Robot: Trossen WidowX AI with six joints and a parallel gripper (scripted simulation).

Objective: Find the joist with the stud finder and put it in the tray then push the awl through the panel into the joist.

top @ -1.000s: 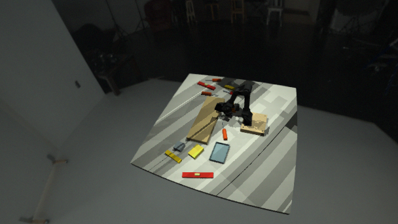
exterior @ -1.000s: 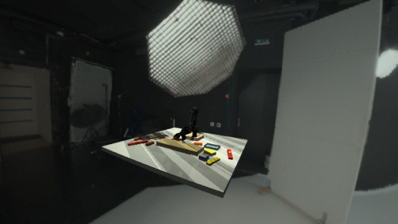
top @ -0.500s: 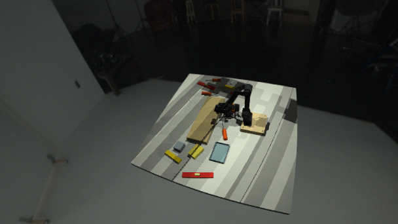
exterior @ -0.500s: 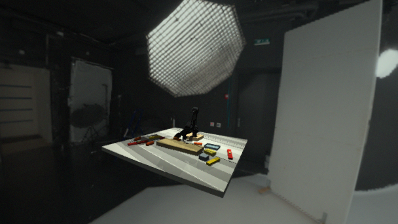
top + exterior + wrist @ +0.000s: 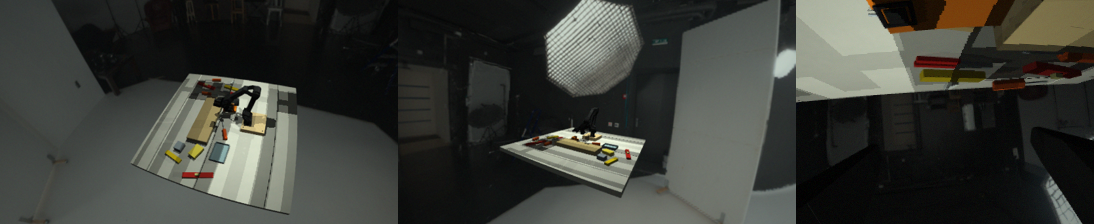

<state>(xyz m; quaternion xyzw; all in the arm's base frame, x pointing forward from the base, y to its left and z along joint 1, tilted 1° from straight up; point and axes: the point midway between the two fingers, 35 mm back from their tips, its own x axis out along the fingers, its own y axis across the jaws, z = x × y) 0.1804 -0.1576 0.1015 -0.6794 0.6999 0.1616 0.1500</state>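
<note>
The stud finder lies 1 cm behind my gripper tip, 1 cm to the left of it and 9 cm below it. From my gripper tip the other things lie so: blue-grey tray (2 cm ahead, 48 cm to the left, 12 cm below); then yellow block (20 cm ahead, 50 cm to the left, 12 cm below); then awl (3 cm behind, 7 cm to the right, 13 cm below).
</note>
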